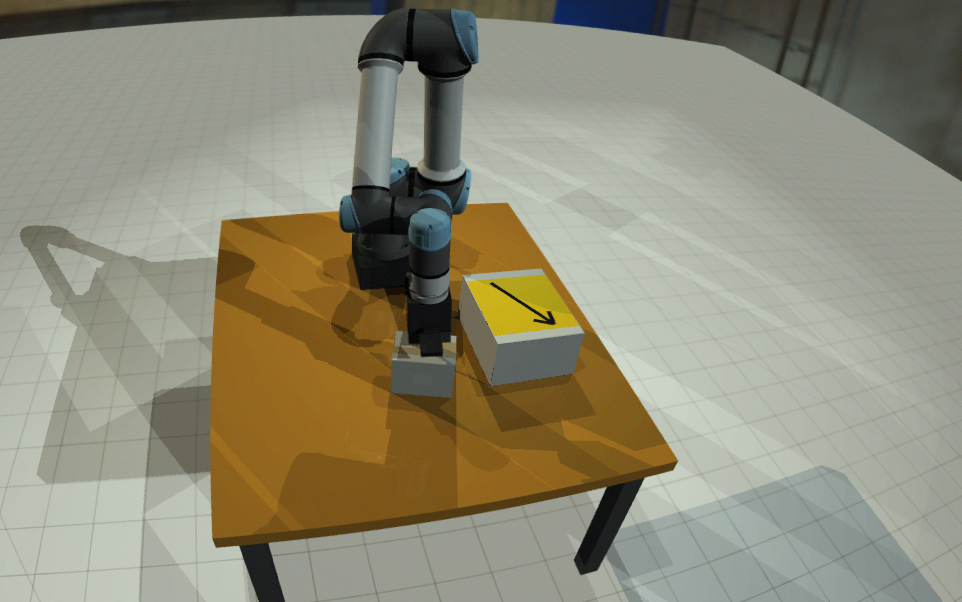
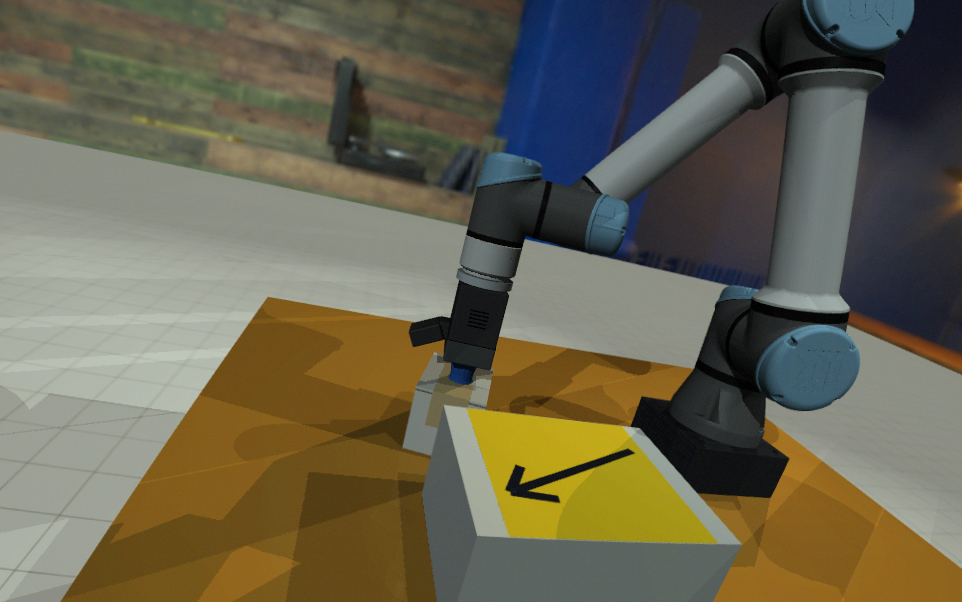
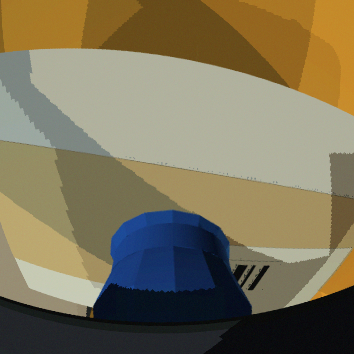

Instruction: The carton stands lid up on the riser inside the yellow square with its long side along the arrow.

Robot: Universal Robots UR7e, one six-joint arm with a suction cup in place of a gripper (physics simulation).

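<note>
The carton [image 1: 423,381] [image 2: 417,429] [image 3: 175,116] is a small grey box with a tan tape band and a barcode label on its lid. It stands lid up on the table [image 1: 306,421] [image 2: 273,401], just left of the riser [image 1: 532,361] [image 2: 455,524]. My suction cup [image 1: 431,351] [image 2: 462,374] [image 3: 168,253] presses straight down on the lid near the label, flattened against it. The riser is a grey block. Its top bears the yellow square [image 1: 509,319] [image 2: 630,505] and a black arrow [image 1: 523,303] [image 2: 572,473]. Nothing stands on the riser.
The arm's black base [image 1: 377,265] [image 2: 714,453] is bolted at the back of the table, behind the carton and the riser. The riser's near wall stands close beside the carton. The table's edges drop off to a tiled floor.
</note>
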